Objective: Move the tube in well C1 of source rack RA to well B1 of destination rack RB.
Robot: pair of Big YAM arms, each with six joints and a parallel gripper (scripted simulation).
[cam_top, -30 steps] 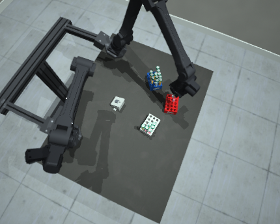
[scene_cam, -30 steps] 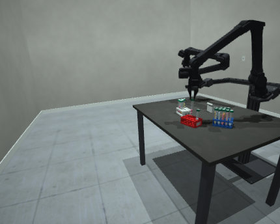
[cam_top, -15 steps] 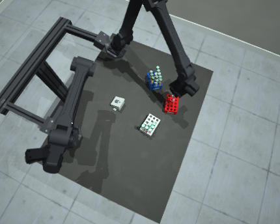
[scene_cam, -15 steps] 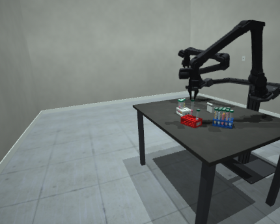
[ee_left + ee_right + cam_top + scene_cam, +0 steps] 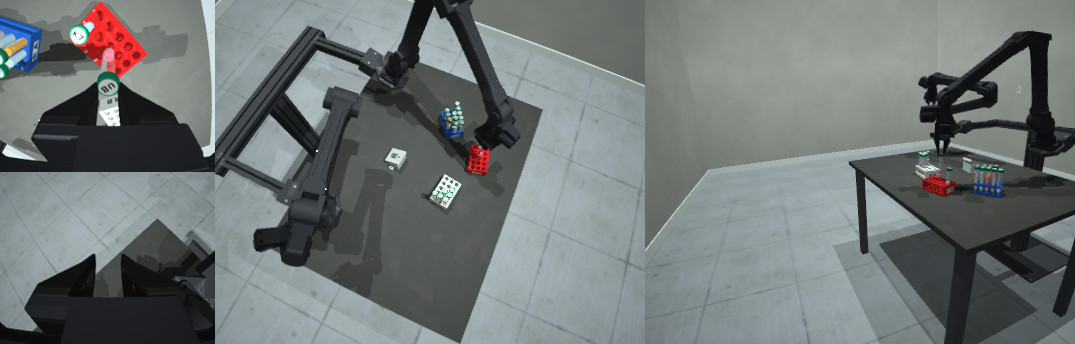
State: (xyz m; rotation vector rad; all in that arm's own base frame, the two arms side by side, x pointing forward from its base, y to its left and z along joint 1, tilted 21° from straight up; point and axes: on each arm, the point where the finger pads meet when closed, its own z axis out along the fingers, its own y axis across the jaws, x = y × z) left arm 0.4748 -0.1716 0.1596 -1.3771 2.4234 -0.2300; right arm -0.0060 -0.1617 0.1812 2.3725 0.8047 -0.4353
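Right now the tube is 6 cm below my left hand. From my left hand the other things lie so: white rack RB (20 cm to the right, 15 cm below, 8 cm behind); then red rack (15 cm below); then white button box (36 cm behind, 14 cm to the right, 13 cm below).
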